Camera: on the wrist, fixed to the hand. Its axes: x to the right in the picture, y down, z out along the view.
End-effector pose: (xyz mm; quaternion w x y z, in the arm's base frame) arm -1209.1 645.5 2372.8 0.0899 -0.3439 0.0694 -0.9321
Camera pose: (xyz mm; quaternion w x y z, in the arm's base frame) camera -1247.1 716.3 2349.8 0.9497 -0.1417 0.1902 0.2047
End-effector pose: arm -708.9 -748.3 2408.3 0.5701 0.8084 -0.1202 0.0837
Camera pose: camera -690.0 -681.8 2361.4 0.2342 0.0596 0.9032 -0.3547
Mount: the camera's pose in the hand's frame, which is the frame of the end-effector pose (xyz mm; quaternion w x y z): -1.3 -69.1 -46.9 0.0435 -0.1224 0.2513 -0.9592
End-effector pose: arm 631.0 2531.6 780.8 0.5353 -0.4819 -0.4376 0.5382
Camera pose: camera 687.9 2531.2 841.9 0.5905 0.1980 -0.4126 -0.6647
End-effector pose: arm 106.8 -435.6 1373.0 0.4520 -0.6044 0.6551 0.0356
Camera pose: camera 137.8 -480.9 1436.0 0.1848 0.7189 0.4420 0.5037
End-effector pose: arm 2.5 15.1 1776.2 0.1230 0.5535 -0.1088 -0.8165
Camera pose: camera 41.1 78.9 1738.6 0.6827 -0.3186 -0.6570 0.0277
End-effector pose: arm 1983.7 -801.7 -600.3 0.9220 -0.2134 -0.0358 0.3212
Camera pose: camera 2032.1 -868.4 -613.9 0.3311 -0.1685 -0.0139 -0.9283
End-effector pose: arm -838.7 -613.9 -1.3 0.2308 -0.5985 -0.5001 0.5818
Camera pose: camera -817.8 -573.5 68.8 0.6205 0.2792 -0.6090 -0.4077
